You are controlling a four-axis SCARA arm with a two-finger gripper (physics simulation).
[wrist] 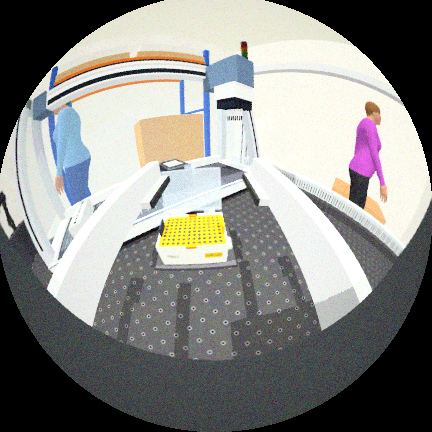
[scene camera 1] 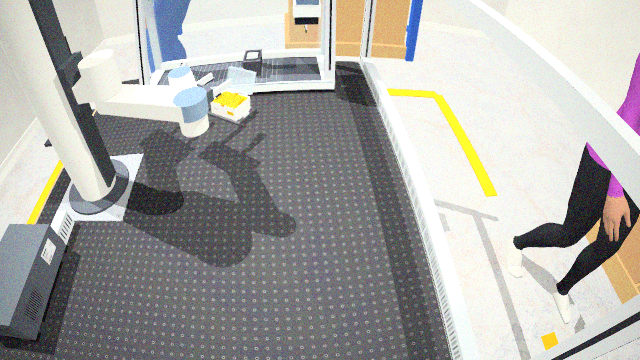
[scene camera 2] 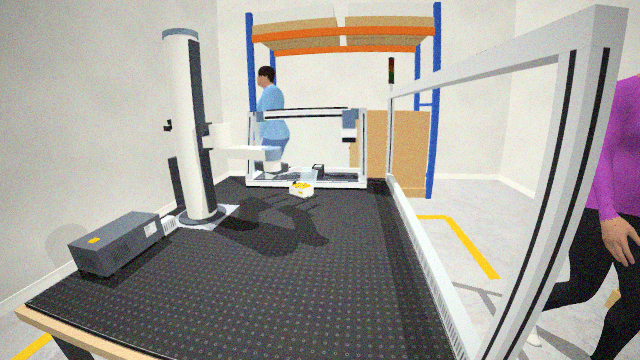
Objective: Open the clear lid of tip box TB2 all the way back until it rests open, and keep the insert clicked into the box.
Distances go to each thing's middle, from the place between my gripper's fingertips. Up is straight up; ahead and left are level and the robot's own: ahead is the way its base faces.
My hand is 130 mm above the yellow insert (wrist: 207, 229), 70 mm to the right of it and 10 mm short of it. The rest, counted from my hand: clear lid (wrist: 189, 189): 120 mm to the left, 80 mm below, 50 mm ahead; grey controller (scene camera 2: 130, 226): 670 mm to the right, 570 mm behind, 130 mm below.
